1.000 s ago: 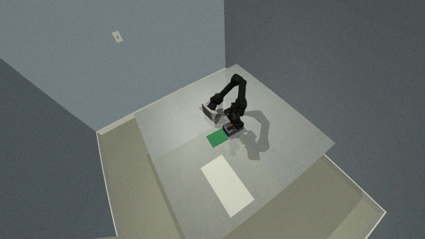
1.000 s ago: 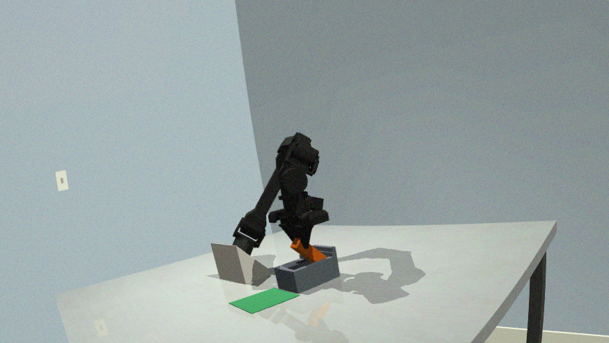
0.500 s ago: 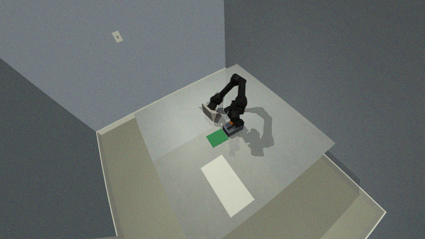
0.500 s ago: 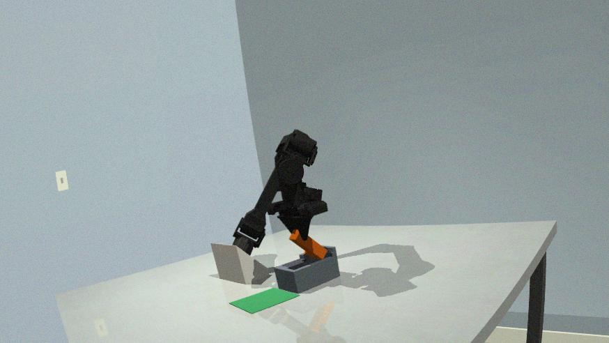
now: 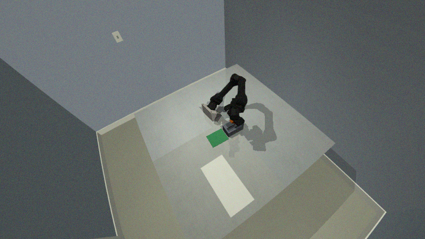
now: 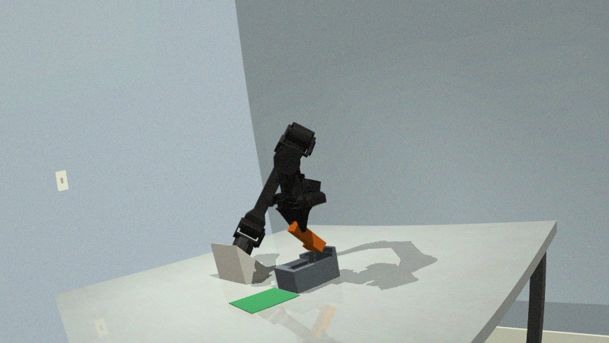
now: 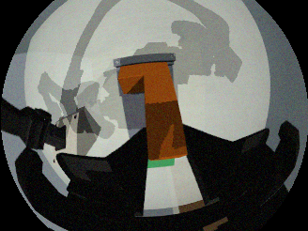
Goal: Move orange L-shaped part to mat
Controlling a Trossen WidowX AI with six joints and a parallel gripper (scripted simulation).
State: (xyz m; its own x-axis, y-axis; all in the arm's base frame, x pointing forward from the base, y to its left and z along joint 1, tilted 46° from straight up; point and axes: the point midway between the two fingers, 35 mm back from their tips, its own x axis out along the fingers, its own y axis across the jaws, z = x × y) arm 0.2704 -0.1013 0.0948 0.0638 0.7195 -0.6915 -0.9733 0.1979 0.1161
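Now: gripper tip 17 cm above the green mat, 14 cm to the left of it and 5 cm past it. Also, from my gripper tip: orange L-shaped part (3 cm to the left, 3 cm below, 1 cm behind).
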